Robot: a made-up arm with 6 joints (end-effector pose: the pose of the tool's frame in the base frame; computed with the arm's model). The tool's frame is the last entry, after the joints.
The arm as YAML. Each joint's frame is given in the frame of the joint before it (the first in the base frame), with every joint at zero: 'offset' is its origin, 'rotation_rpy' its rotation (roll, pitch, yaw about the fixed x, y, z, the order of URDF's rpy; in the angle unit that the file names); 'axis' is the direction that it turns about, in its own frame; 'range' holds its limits. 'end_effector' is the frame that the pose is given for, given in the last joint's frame.
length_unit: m
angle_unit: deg
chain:
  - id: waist
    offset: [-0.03, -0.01, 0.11]
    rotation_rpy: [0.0, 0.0, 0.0]
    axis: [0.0, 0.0, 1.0]
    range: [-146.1, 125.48]
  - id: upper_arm
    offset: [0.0, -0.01, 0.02]
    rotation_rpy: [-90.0, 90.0, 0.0]
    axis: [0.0, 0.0, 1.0]
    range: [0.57, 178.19]
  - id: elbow
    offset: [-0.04, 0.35, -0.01]
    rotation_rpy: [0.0, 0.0, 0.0]
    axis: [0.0, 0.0, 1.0]
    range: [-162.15, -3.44]
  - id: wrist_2
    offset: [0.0, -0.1, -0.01]
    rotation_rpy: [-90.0, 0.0, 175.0]
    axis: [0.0, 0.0, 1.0]
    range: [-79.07, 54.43]
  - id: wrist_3
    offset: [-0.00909, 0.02, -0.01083]
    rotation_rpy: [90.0, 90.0, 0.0]
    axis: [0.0, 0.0, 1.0]
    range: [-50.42, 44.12]
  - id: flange
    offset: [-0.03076, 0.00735, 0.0]
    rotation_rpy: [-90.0, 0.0, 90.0]
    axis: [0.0, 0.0, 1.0]
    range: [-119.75, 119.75]
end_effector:
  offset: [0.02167, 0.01, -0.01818]
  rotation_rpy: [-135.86, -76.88, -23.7]
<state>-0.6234 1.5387 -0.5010 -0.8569 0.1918 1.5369</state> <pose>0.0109 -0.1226 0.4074 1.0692 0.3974 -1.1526</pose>
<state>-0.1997 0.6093 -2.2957 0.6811 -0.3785 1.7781</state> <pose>-0.2797 -0.0141 0.4724 -1.6680 0.9534 -2.4518</pose>
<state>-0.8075 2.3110 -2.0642 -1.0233 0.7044 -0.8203</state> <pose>0.2115 -0.3077 0.3461 -0.9304 1.3313 -0.4887</pose>
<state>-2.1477 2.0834 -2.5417 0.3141 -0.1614 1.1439</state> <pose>-0.2557 -0.2253 0.4483 0.1469 -1.9960 -0.8674</pose>
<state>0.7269 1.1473 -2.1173 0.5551 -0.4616 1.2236</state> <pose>-0.0093 -0.0824 0.5355 2.4973 -0.6433 1.6594</pose>
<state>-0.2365 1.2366 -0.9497 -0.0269 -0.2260 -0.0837</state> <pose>-0.0256 -0.0702 0.4695 0.2181 -0.2358 -0.0868</pose>
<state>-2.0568 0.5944 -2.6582 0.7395 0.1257 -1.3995</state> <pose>0.0882 0.2931 0.4469 -2.4027 -0.8185 -1.1523</pose>
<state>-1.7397 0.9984 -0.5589 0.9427 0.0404 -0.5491</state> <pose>-0.0760 0.0619 0.4010 0.6891 -0.5462 -1.6630</pose>
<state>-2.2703 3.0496 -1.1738 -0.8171 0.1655 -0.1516</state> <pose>-0.2832 -0.2572 0.0136 1.5197 1.0782 -1.0094</pose>
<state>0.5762 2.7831 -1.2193 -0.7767 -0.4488 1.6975</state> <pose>0.3111 0.1346 0.1146 1.0185 1.2393 -0.0679</pose>
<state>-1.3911 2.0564 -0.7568 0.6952 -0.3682 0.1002</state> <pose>-0.0583 -0.2372 0.3317 1.1549 -0.2541 -1.8717</pose>
